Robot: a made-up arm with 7 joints.
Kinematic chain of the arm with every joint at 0, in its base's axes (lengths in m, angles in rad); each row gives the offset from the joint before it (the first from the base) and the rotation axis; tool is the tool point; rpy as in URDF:
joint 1: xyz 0 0 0.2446 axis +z
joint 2: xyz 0 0 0 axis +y
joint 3: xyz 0 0 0.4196 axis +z
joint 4: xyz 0.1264 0 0 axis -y
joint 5: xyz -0.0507 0 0.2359 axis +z
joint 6: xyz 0 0 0 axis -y
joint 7: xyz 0.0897 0 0 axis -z
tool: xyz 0 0 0 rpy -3.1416 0 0
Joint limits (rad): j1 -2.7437..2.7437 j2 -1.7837..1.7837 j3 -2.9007..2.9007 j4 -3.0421..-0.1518 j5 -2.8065..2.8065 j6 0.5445..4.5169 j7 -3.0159..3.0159
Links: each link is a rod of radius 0.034 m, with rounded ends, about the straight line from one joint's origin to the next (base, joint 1, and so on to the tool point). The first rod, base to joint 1, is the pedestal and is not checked.
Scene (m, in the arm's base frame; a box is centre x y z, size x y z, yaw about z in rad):
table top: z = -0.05
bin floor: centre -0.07 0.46 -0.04 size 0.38 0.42 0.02 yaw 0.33
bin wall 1: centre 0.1 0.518 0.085 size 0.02 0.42 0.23 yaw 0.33
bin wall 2: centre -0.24 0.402 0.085 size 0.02 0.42 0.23 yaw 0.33
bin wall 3: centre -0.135 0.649 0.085 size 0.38 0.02 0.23 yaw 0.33
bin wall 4: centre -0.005 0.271 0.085 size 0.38 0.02 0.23 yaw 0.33
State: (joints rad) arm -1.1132 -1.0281 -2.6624 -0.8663 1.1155 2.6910 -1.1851
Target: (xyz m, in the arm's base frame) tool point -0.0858 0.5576 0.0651
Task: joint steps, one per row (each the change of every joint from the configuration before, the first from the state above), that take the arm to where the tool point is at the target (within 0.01 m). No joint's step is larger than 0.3 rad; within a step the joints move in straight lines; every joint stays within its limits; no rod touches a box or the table.
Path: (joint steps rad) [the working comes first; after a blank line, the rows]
Joints at the target: -1.4388 -1.1354 -2.8957 -1.7408 1.4551 2.8873 -1.1851
Straight joint move there: touches bin wall 2, bin wall 3.

1: -0.0807 0.0782 -0.0566 -0.2421 0.0986 0.0736 0.0000
2: -0.0806 0.0782 -0.0566 -0.2420 0.0985 0.0736 0.0000
3: -0.0807 0.0782 -0.0566 -0.2421 0.0986 0.0736 0.0000
4: -0.0806 0.0783 -0.0565 -0.2421 0.0985 0.0736 0.0000
5: -0.0015 -0.2101 -0.0035 0.0469 -0.0273 -0.0491 0.0000
6: -0.0015 -0.2101 -0.0035 0.0469 -0.0273 -0.0490 0.0000

